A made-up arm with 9 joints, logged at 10 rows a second.
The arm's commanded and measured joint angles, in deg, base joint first. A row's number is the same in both.
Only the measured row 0 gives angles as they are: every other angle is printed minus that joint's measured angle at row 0.
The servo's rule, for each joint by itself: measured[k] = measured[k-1] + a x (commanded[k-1-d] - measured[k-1]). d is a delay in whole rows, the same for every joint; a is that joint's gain. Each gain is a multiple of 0.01, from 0.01 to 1. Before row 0 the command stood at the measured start. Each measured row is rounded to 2 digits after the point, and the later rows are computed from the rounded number. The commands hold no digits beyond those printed.
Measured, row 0: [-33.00 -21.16 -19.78 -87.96 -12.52 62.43 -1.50 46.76 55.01]
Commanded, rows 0 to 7: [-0.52 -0.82 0.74 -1.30 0.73 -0.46 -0.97 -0.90 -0.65]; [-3.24 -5.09 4.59 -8.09 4.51 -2.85 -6.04 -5.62 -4.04]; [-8.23 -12.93 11.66 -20.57 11.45 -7.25 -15.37 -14.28 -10.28]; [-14.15 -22.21 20.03 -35.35 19.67 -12.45 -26.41 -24.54 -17.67]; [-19.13 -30.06 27.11 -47.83 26.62 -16.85 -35.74 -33.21 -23.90]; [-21.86 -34.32 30.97 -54.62 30.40 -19.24 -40.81 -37.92 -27.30]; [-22.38 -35.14 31.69 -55.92 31.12 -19.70 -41.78 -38.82 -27.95]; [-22.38 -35.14 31.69 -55.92 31.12 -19.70 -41.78 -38.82 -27.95]
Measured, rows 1 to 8: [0.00 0.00 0.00 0.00 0.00 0.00 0.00 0.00 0.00]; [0.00 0.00 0.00 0.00 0.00 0.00 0.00 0.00 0.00]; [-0.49 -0.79 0.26 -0.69 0.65 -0.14 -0.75 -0.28 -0.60]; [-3.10 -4.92 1.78 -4.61 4.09 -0.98 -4.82 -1.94 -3.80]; [-7.97 -12.61 5.24 -13.07 10.64 -2.92 -12.94 -5.77 -9.83]; [-13.84 -21.83 10.42 -24.88 18.68 -5.87 -23.31 -11.59 -17.12]; [-18.87 -29.73 16.26 -37.04 25.75 -9.27 -32.88 -18.29 -23.43]; [-21.71 -34.14 21.41 -46.36 29.89 -12.36 -38.99 -24.38 -27.03]
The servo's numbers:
d 2
a 0.95 0.96 0.35 0.53 0.89 0.31 0.77 0.31 0.93

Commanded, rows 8 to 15: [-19.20 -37.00 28.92 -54.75 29.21 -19.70 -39.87 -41.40 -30.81]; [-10.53 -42.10 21.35 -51.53 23.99 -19.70 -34.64 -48.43 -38.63]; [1.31 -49.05 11.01 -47.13 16.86 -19.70 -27.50 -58.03 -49.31]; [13.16 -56.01 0.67 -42.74 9.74 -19.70 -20.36 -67.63 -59.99]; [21.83 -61.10 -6.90 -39.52 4.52 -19.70 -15.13 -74.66 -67.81]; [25.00 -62.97 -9.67 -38.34 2.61 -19.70 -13.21 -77.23 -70.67]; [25.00 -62.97 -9.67 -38.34 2.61 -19.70 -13.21 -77.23 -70.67]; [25.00 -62.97 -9.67 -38.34 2.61 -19.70 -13.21 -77.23 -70.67]
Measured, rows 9 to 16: [-22.35 -35.10 25.01 -51.43 30.98 -14.64 -41.14 -28.86 -27.89]; [-22.38 -35.14 27.35 -53.81 31.10 -16.21 -41.63 -31.95 -27.95]; [-19.36 -36.93 27.90 -54.31 29.42 -17.29 -40.27 -34.88 -30.61]; [-10.97 -41.89 25.61 -52.84 24.59 -18.04 -35.93 -39.08 -38.07]; [0.70 -48.76 20.50 -49.81 17.71 -18.55 -29.44 -44.95 -48.52]; [12.54 -55.72 13.56 -46.06 10.62 -18.91 -22.45 -51.98 -59.19]; [21.37 -60.88 6.40 -42.59 5.19 -19.15 -16.81 -59.01 -67.21]; [24.82 -62.89 0.78 -40.34 2.89 -19.32 -14.04 -64.66 -70.43]
